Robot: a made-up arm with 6 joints. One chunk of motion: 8 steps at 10 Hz.
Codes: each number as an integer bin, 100 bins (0 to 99) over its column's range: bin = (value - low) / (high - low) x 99, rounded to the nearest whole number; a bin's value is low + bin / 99 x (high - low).
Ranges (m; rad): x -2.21..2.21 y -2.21..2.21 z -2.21..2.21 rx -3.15..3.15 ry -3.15..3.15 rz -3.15..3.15
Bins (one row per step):
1: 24 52 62 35 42 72
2: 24 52 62 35 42 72
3: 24 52 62 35 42 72
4: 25 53 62 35 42 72
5: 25 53 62 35 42 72
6: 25 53 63 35 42 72
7: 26 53 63 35 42 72
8: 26 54 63 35 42 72
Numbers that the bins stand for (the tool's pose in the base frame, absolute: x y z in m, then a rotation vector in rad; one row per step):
1: -1.1385 0.1116 0.5581 -0.9227 -0.4773 1.4318
2: -1.1385 0.1116 0.5581 -0.9227 -0.4773 1.4318
3: -1.1385 0.1116 0.5581 -0.9227 -0.4773 1.4318
4: -1.0938 0.1563 0.5581 -0.9227 -0.4773 1.4318
5: -1.0938 0.1563 0.5581 -0.9227 -0.4773 1.4318
6: -1.0938 0.1563 0.6027 -0.9227 -0.4773 1.4318
7: -1.0492 0.1563 0.6027 -0.9227 -0.4773 1.4318
8: -1.0492 0.2009 0.6027 -0.9227 -0.4773 1.4318

